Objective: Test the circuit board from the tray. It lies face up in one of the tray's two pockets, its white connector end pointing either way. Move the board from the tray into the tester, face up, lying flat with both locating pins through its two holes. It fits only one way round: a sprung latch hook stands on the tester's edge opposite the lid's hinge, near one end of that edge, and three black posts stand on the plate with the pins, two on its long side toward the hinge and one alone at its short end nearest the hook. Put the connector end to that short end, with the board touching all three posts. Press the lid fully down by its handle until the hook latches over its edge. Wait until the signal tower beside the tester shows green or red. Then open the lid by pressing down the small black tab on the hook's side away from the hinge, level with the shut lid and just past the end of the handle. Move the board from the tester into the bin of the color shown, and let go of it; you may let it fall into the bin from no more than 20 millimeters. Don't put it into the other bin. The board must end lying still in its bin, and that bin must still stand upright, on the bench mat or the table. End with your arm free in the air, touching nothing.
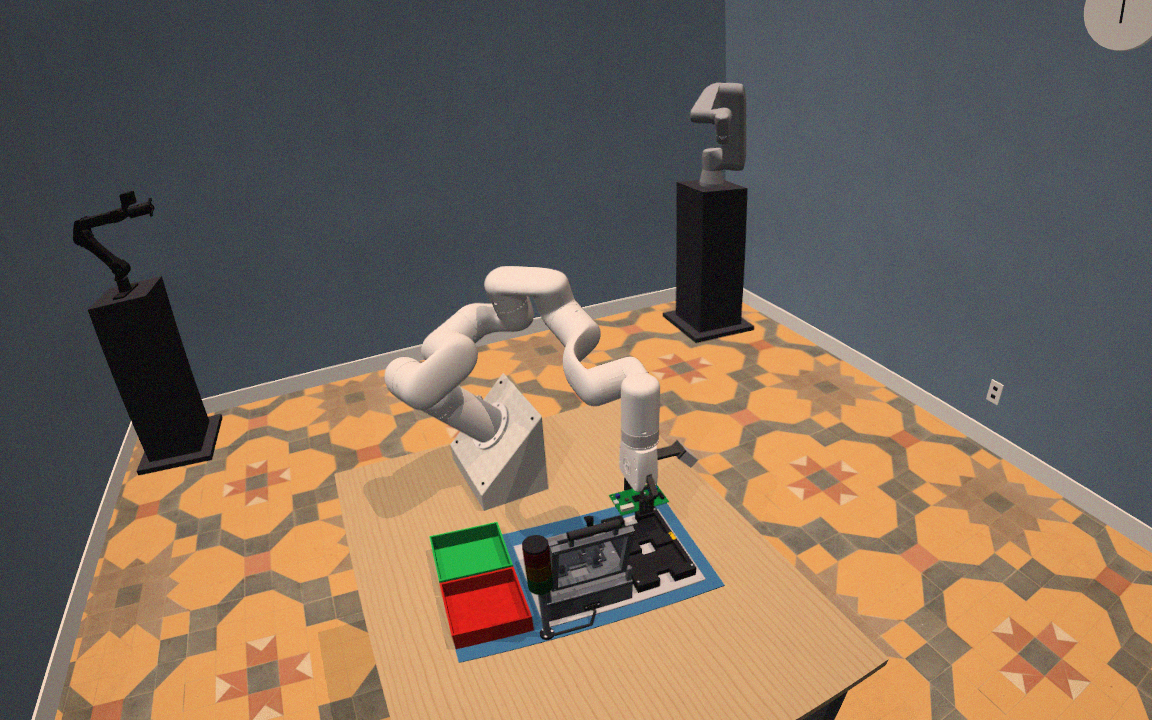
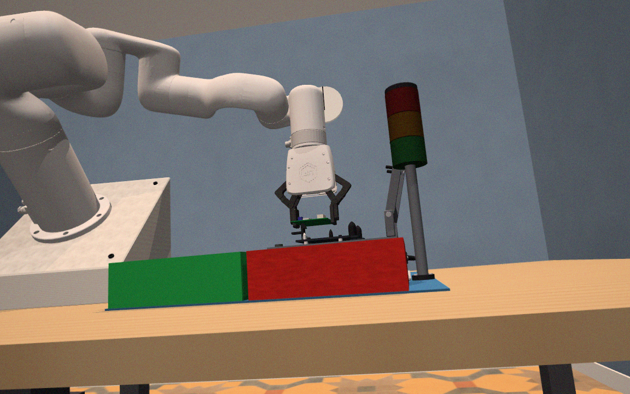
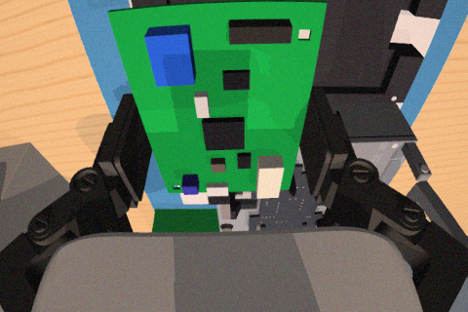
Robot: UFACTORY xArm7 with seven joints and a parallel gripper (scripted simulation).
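Now: the green circuit board right at my hand. The rest, counted from my hand: tester plate: 17 cm to the right, 6 cm ahead, 5 cm below; then tester lid: 18 cm to the right, 18 cm ahead, 6 cm above; then black latch tab: 11 cm to the right, 3 cm below, 1 cm behind.
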